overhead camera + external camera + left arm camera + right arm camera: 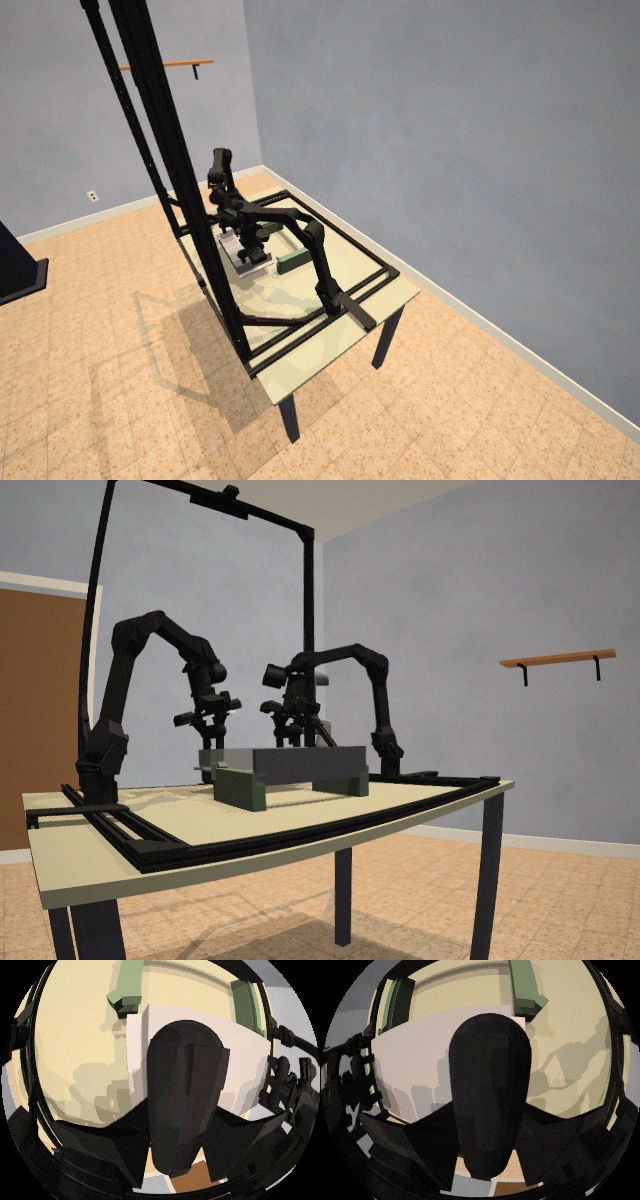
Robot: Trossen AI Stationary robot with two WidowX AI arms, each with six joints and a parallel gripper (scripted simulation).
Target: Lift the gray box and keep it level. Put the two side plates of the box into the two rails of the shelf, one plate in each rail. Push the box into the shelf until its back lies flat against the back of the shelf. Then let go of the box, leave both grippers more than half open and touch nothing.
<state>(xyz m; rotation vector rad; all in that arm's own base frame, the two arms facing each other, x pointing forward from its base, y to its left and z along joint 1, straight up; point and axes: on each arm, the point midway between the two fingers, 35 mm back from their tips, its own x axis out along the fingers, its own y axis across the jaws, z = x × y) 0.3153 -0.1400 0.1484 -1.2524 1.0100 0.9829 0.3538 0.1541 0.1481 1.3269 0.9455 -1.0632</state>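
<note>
The gray box is 1 cm ahead of my right hand, 12 cm to the left of it and 5 cm below it. Also, from my right hand: gray back plate: 28 cm ahead, 11 cm to the left, 8 cm below.
Right now the gray box is 12 cm to the right of my left hand and 5 cm below it. From my left hand the other things lie so: gray back plate (27 cm ahead, 14 cm to the right, 8 cm below).
</note>
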